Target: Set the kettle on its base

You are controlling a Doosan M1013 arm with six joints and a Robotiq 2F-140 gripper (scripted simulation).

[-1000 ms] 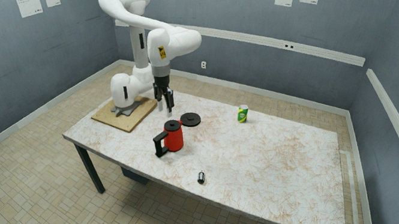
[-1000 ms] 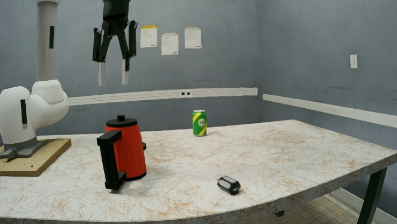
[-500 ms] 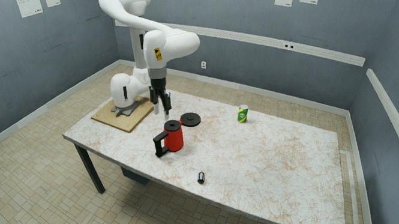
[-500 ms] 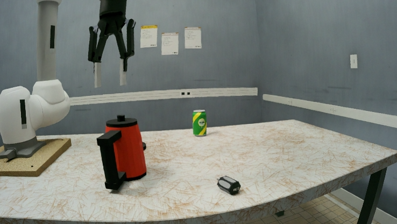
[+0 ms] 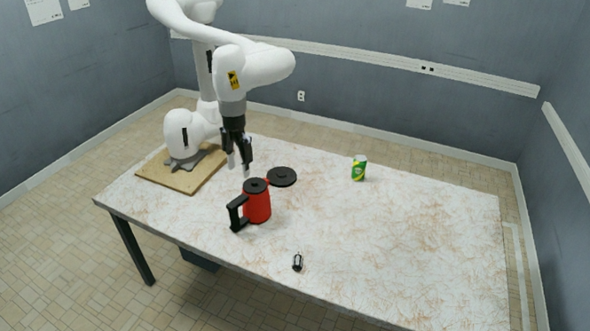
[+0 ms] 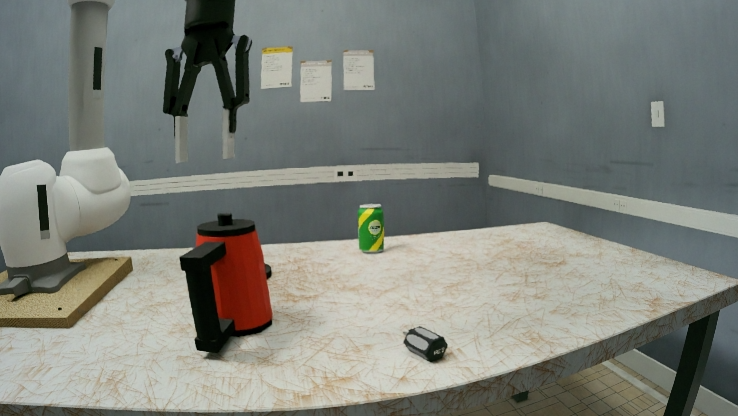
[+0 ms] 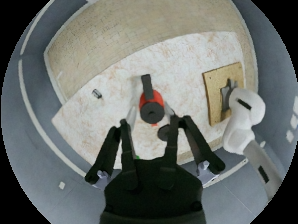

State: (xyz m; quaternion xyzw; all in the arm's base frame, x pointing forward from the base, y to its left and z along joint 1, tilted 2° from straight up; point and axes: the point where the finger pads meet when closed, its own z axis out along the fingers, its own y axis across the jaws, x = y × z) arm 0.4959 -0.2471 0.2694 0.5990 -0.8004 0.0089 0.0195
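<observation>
Now: the red kettle 21 cm below my hand, 3 cm to the left of it and 1 cm ahead of it. Also, from my hand: yellow can: 48 cm to the left, 36 cm ahead, 23 cm below; small black object: 28 cm below, 27 cm ahead, 10 cm to the right; kettle base: 34 cm to the left, 28 cm below, 2 cm ahead.
</observation>
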